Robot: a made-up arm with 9 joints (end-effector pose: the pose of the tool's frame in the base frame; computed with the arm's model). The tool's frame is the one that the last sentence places. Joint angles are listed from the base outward.
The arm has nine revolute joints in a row. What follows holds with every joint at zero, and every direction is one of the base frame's. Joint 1 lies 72 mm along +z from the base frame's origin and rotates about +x. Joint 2 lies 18 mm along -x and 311 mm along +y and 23 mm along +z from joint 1 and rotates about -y. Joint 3 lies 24 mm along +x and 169 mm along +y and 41 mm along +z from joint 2 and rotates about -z. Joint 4 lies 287 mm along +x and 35 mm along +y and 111 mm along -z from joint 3 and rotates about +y. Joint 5 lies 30 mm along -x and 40 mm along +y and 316 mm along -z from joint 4 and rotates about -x. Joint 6 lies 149 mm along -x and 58 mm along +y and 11 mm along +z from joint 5 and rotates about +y. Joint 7 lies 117 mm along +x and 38 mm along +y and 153 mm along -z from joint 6 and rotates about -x. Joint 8 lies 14 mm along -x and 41 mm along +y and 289 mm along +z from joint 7 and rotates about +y. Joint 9 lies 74 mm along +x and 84 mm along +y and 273 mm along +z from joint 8 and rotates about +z. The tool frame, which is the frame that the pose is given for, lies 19 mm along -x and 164 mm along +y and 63 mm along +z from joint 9; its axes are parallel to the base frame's.
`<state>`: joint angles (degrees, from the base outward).
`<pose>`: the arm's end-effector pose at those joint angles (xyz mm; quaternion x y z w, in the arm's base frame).
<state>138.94 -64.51 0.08 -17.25 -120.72 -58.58 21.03 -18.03 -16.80</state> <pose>-191.6 -52.2 39.2 -0.5480 -0.7850 0.2599 0.1261</pose>
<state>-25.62 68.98 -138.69 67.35 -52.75 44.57 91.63 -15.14 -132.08</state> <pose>-400.2 -150.3 -534.5 -0.6497 -0.6136 0.3739 0.2482</pose>
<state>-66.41 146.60 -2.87 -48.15 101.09 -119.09 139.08 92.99 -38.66</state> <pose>-283.1 1039.3 -743.9 -0.9126 -0.0226 -0.2837 0.2934</pose>
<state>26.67 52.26 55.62 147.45 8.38 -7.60 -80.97 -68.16 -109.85</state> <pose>-289.5 -157.4 127.4 0.0532 -0.7093 0.6467 0.2754</pose>
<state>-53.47 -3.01 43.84 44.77 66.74 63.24 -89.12 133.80 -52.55</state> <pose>-75.0 -5.4 -629.8 -0.4897 -0.7248 0.4808 0.0613</pose>
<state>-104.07 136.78 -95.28 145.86 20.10 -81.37 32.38 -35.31 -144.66</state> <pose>29.0 -985.4 -707.2 -0.1564 -0.7121 0.6668 0.1540</pose>
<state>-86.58 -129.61 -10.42 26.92 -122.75 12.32 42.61 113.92 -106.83</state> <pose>-317.7 -71.3 -741.8 -0.2610 -0.8842 0.2241 0.3159</pose>
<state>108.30 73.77 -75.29 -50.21 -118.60 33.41 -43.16 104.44 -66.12</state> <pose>-50.0 -288.7 890.6 -0.4215 -0.4300 0.4664 0.6480</pose>
